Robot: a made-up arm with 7 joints.
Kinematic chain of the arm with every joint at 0, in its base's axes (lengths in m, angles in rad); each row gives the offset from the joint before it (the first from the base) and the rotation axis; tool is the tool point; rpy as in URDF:
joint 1: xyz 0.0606 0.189 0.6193 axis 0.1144 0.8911 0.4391
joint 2: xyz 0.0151 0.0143 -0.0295 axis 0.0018 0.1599 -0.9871
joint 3: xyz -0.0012 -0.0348 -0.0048 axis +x
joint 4: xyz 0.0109 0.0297 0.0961 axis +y
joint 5: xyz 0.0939 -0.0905 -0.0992 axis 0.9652 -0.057 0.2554
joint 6: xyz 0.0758 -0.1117 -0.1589 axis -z
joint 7: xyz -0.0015 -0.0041 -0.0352 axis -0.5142 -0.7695 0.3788
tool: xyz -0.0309 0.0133 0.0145 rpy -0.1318 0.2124 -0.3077
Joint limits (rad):
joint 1: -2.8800..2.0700
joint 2: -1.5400..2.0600
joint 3: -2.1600..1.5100
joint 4: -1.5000..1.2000
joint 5: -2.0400..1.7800
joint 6: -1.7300..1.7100
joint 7: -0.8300..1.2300
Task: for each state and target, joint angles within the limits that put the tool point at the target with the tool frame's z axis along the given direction. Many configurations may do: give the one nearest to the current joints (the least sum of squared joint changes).
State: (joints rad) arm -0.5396 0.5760 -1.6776 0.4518 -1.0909 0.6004 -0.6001
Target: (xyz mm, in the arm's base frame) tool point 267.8 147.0 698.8 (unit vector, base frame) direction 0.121 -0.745 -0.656
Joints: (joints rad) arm -0.1027 1.2753 -2.1600 0.3545 -1.7210 0.1546 -0.6931
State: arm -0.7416 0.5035 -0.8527 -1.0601 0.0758 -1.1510 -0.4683
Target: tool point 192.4 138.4 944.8 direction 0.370 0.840 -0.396
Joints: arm -0.5547 0.1894 -1.3525 -1.0426 -0.3840 -1.1156 -0.5295
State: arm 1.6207 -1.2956 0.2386 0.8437 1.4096 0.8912 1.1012
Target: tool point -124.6 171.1 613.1 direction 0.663 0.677 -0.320
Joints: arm 1.1169 -1.3461 0.0415 0.7808 1.5881 1.0433 0.7418
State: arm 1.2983 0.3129 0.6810 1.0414 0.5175 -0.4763 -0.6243
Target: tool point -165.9 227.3 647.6 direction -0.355 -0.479 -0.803
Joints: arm 1.4222 0.4333 0.3634 0.8795 1.1203 -0.0565 -0.6400
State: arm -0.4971 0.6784 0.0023 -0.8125 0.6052 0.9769 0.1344
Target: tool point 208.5 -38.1 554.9 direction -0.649 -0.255 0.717
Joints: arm -0.5989 0.9713 -0.6838 -0.4389 1.2071 0.7385 0.0203
